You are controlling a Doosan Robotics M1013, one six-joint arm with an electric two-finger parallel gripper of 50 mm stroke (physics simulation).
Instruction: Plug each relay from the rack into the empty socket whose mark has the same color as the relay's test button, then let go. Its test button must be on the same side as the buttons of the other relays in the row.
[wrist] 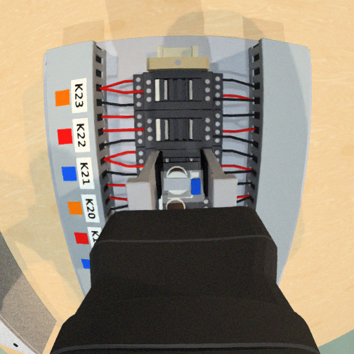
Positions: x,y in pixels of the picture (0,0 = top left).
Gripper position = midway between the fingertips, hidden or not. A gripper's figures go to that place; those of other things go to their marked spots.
Labels:
My gripper (pixel 181 164) is 0.17 m from the lens. A relay (pixel 182 181): 0.14 m from the lens.

